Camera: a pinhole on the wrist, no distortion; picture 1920 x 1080 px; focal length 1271.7 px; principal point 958.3 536.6 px. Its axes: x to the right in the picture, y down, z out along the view. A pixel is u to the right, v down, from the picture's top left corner.
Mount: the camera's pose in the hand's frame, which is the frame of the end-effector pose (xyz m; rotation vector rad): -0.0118 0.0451 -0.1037 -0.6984 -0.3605 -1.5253
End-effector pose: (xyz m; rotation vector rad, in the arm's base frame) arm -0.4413 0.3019 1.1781 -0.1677 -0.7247 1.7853
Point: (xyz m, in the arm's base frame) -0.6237 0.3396 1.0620
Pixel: 433.2 886.2
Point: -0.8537 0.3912 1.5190
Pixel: 1622.1 1025.3
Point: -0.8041 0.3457 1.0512
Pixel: 415.1 853.4
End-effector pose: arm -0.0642 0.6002 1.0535 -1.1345 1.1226 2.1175
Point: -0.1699 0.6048 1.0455
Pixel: 1642.0 908.9
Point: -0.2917 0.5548 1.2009
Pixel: 834.0 311.5
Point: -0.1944 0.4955 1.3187
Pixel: outside the picture
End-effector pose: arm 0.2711 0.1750 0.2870 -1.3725 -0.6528 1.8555
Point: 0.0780 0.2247 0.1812
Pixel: 1573.1 974.0
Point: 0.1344 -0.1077 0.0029
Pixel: 174.0 212.5
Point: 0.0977 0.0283 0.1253
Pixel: 838.0 356.6
